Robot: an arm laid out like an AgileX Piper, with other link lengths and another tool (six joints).
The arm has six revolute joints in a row. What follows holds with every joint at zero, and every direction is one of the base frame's. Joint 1 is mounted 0.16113 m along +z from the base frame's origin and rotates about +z. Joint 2 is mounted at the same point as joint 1 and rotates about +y. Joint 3 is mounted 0.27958 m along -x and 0.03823 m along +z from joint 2 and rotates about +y. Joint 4 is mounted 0.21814 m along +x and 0.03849 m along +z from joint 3 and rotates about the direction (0.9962, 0, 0.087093). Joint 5 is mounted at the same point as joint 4 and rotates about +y. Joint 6 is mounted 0.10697 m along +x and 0.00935 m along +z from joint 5 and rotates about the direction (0.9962, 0, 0.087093). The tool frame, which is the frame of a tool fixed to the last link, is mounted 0.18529 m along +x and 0.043 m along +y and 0.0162 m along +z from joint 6; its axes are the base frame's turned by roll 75.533, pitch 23.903 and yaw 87.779 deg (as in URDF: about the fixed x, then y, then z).
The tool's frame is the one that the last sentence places.
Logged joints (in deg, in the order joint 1, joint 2, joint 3, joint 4, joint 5, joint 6), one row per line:
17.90, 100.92, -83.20, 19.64, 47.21, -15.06
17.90, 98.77, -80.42, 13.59, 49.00, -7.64
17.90, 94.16, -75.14, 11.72, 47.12, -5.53
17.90, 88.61, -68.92, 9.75, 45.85, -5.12
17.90, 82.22, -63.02, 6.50, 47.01, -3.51
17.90, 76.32, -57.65, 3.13, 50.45, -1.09
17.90, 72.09, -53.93, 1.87, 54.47, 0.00
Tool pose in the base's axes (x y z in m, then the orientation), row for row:
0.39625, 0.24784, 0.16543, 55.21, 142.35, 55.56
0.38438, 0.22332, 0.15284, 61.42, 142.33, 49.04
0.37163, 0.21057, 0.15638, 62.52, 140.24, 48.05
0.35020, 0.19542, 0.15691, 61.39, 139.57, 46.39
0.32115, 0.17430, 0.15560, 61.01, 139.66, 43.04
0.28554, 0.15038, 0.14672, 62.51, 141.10, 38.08
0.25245, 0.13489, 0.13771, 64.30, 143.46, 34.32
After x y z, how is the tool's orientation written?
As a rotation vector, in degrees.
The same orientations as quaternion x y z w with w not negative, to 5 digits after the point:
0.33584, 0.86590, 0.33797, 0.15233
0.37341, 0.86531, 0.29814, 0.15136
0.38320, 0.85957, 0.29451, 0.16602
0.37897, 0.86158, 0.28637, 0.17901
0.37840, 0.86621, 0.26695, 0.18768
0.38664, 0.87274, 0.23554, 0.18262
0.39406, 0.87920, 0.21033, 0.16579

